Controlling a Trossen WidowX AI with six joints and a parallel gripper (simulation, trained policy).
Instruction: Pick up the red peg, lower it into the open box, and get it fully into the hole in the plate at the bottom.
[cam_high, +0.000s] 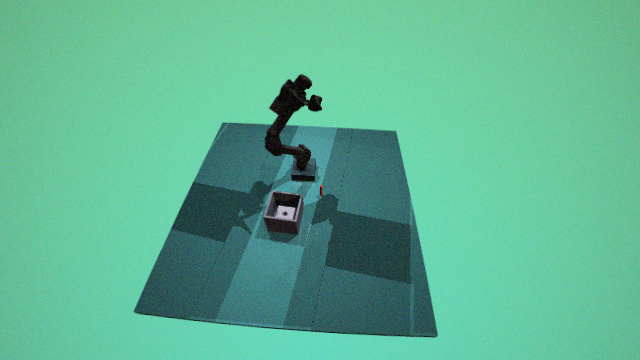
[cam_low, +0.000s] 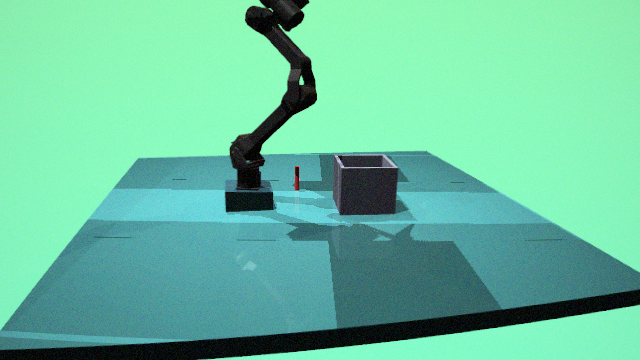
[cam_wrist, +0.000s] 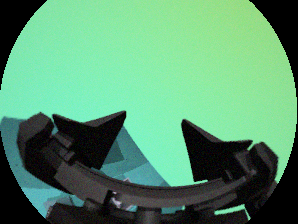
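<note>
Right now my gripper tip is 50 mm past the red peg, 30 mm to the right of it and 580 mm above it. Round my gripper tip: plate 140 mm ahead, 130 mm to the right, 570 mm below.
</note>
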